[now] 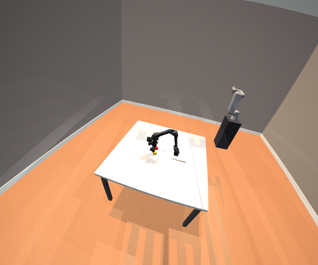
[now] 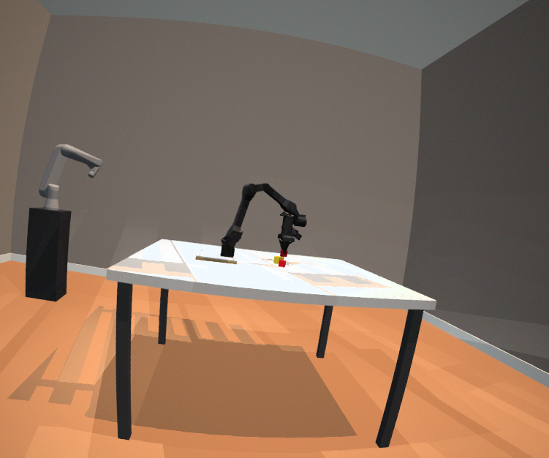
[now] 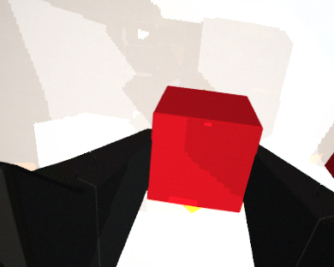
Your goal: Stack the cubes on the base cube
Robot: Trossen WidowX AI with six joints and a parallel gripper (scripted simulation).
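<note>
Right now the yellow base cube is 2 cm behind my gripper tip and 4 cm below it. Also, from my gripper tip: red cube: 3 cm behind, 10 cm to the right, 4 cm below.
</note>
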